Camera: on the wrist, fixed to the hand. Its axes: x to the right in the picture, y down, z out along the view.
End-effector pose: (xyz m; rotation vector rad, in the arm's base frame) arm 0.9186 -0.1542 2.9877 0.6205 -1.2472 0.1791
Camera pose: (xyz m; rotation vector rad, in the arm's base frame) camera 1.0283 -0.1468 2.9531 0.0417 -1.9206 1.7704
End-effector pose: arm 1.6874 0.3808 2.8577 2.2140 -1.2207 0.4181
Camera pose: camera 1.7358 0.4645 2.9204 -0.9648 2.4309 -0.6660
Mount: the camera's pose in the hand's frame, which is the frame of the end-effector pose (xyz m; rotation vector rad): 0.0026 -0.0554 -0.1010 0.5734 -0.4659 1.5164
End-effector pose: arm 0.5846 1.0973 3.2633 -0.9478 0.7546 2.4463
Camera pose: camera 0.6619 1.0784 3.1800 -0.4978 -1.5541 -1.9060
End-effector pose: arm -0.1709 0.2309 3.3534 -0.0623 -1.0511 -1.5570
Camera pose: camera -0.1666 0.1590 3.2635 -0.6744 -1.2516 0.1561
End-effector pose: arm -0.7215 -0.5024 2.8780 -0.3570 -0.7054 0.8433
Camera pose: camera -0.6196 -0.5367 2.8367 -0.1113 -0.4867 2.5604
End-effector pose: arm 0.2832 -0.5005 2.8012 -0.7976 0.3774 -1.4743
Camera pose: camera 0.1748 -0.5225 2.7688 -0.1809 0.0940 0.0737
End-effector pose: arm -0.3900 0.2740 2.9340 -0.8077 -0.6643 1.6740
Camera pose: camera -0.2777 0.2916 2.9149 0.3877 -0.3245 -2.9386
